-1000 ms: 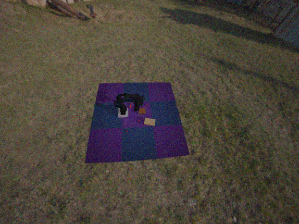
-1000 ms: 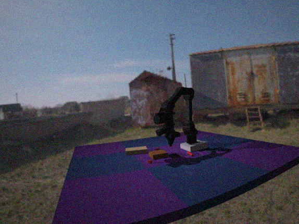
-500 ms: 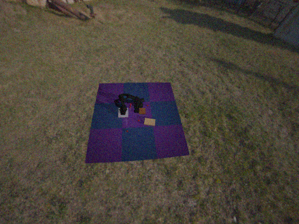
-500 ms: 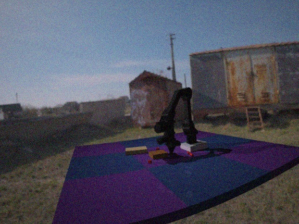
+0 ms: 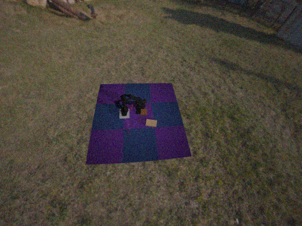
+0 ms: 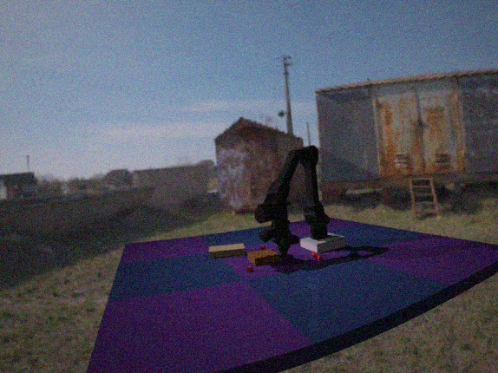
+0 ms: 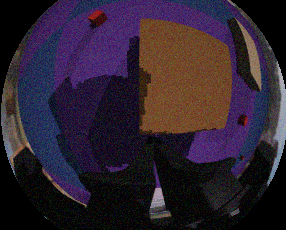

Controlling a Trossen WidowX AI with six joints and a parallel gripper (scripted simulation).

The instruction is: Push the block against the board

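My gripper tip is now 70 mm short of the square block, 40 mm to the left of it and 10 mm below it. From my gripper tip the other things lie so: board: 170 mm ahead, 220 mm to the right, 10 mm above.
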